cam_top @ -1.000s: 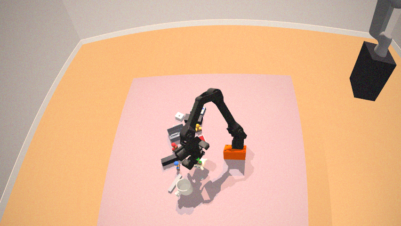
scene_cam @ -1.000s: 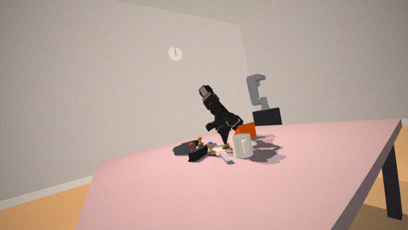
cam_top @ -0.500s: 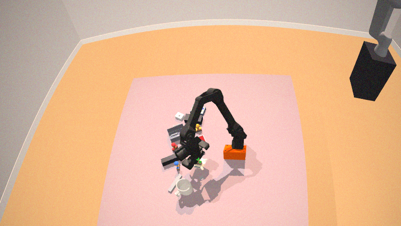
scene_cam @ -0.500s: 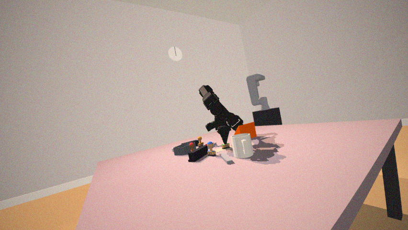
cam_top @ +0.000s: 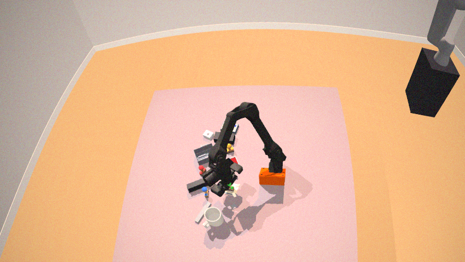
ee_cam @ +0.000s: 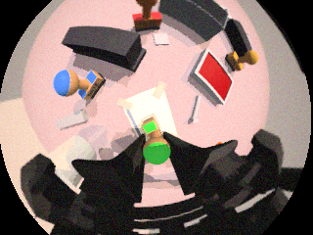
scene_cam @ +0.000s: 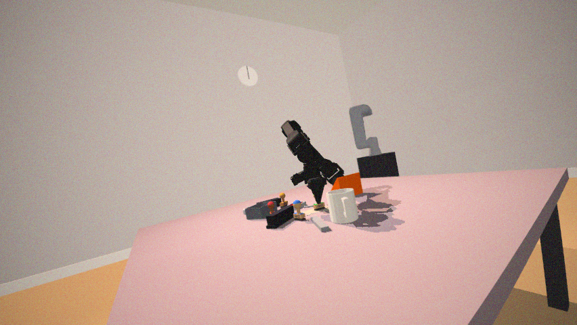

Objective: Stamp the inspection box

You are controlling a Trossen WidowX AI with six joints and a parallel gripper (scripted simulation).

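My gripper tip is right at the green-knobbed stamp. Round my gripper tip: blue-knobbed stamp (11 cm ahead, 5 cm to the left); red ink pad (14 cm to the right, 4 cm ahead, 2 cm below); cream card (3 cm below, 1 cm ahead).
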